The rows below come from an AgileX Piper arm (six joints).
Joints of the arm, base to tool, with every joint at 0 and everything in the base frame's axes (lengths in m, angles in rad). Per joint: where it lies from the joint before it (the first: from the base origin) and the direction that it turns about. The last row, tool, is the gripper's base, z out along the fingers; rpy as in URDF.
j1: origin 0 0 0.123 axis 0 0 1
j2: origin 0 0 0 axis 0 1 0
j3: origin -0.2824 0 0.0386 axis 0 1 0
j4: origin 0.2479 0 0.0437 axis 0.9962 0 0.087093
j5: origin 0 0 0 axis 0 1 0
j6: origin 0.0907 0 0.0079 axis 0.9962 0 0.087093
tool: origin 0 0 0 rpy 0 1.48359 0
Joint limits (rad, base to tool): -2.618..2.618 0..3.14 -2.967..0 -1.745..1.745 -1.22..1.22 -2.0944..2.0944
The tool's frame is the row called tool.
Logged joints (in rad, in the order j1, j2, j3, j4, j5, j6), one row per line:
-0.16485, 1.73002, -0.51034, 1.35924, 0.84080, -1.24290
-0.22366, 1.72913, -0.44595, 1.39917, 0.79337, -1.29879
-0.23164, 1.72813, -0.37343, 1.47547, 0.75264, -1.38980
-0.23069, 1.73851, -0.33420, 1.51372, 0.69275, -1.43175
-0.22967, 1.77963, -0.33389, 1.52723, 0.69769, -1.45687
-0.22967, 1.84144, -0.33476, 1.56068, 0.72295, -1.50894
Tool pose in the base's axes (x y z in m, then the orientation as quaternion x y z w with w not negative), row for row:
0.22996, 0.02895, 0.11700, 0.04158, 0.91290, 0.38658, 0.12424
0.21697, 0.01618, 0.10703, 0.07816, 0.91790, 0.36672, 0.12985
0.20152, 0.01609, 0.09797, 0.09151, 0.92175, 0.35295, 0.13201
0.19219, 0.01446, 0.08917, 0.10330, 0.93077, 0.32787, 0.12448
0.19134, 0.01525, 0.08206, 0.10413, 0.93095, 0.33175, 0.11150
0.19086, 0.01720, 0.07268, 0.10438, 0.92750, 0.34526, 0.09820
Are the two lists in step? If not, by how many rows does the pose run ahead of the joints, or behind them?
They are in step.
